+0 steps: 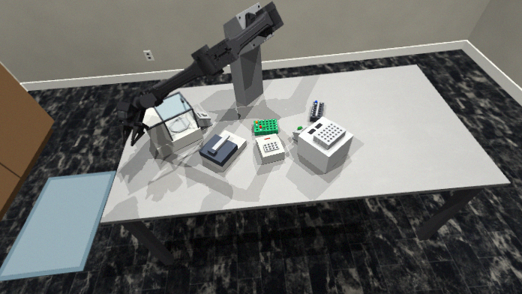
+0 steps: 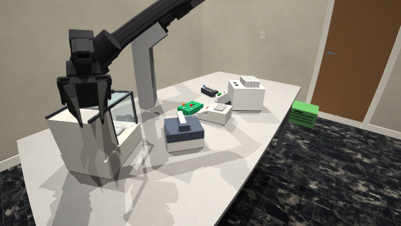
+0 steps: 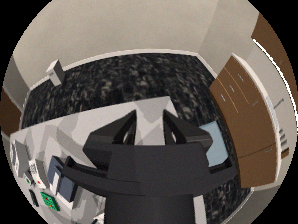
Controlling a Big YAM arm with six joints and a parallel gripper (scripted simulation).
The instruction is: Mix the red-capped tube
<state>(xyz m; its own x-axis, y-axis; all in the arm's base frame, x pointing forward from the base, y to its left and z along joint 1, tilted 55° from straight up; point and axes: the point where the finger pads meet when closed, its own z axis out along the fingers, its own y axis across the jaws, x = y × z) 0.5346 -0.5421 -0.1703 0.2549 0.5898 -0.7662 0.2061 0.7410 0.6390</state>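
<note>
My gripper is now 290 mm past the pale-capped tube, 550 mm to the right of it and 240 mm above it. Also, from my hand: green tube rack RK: 320 mm behind, 550 mm to the left, 250 mm below; then dry block DB: 160 mm behind, 580 mm to the left, 240 mm below; then spectrophotometer SP: 150 mm behind, 340 mm to the left, 200 mm below.
</note>
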